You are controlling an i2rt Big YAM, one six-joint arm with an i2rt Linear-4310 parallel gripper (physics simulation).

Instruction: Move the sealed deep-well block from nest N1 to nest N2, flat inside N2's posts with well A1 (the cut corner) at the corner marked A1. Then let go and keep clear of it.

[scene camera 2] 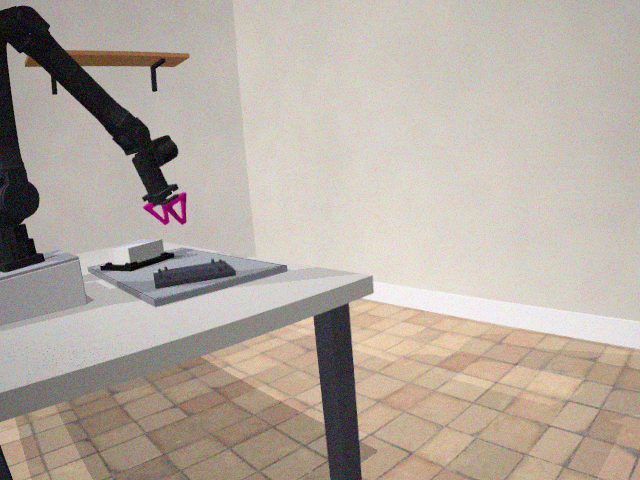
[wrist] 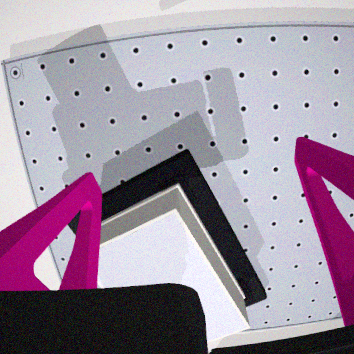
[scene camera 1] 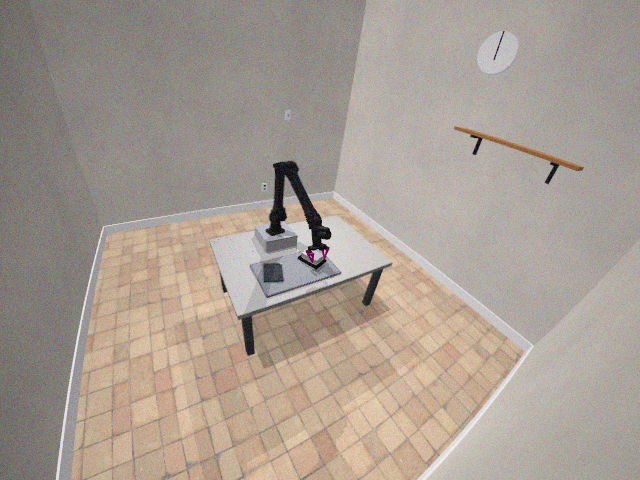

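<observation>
The white deep-well block sits in the black nest N1. The dark grey nest N2, with small posts on top, holds nothing; it does not show in the wrist view. My gripper is open and empty, with its magenta fingers above the block and apart from it. In the wrist view the block is turned relative to the fingers and lies nearer the left finger. Its lower part is hidden by the gripper body. I cannot tell the cut corner or the A1 mark.
Both nests stand on a grey perforated board on the table. The arm's base block stands behind the board. A wooden rail is on the wall, away from the arm.
</observation>
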